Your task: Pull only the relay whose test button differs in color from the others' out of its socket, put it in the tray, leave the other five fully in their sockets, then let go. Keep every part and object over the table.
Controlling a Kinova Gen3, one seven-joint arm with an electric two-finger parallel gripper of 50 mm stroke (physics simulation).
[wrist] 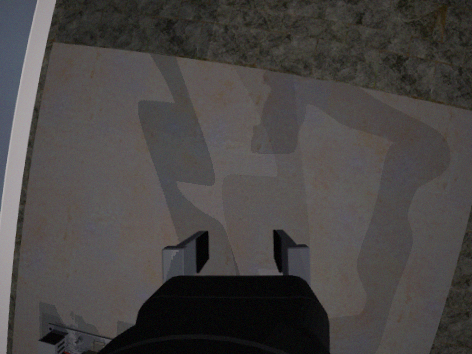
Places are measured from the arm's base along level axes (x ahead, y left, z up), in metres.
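Pixels of known places: gripper, fingertip midpoint: (240, 244).
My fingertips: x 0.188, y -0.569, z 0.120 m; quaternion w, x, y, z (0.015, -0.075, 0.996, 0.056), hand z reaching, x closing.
Observation:
Behind a point stands the place of what it marks.
My gripper (240, 244) {x 0.188, y -0.568, z 0.120 m} is open, with nothing between its two fingers, and hangs above the table (90, 200) {x 0.523, y -0.524, z -0.144 m}. At the lower left edge of the wrist view, part of a grey and dark assembly (75, 341) {x 0.542, y -0.199, z -0.142 m} shows, with a small reddish spot at its bottom; the frame edge and the gripper body cut it off. I cannot tell whether it is part of the relay row. No relay with a readable test button shows, and I cannot make out the tray. A small pale patch beside the right finger's base is mostly hidden by the gripper.
Shadows of the arm lie across the table top. The table's far edge runs across the upper part of the view, with the dark stone-patterned floor (280, 35) beyond it. A white strip (20, 150) and a blue-grey surface stand beyond the left edge.

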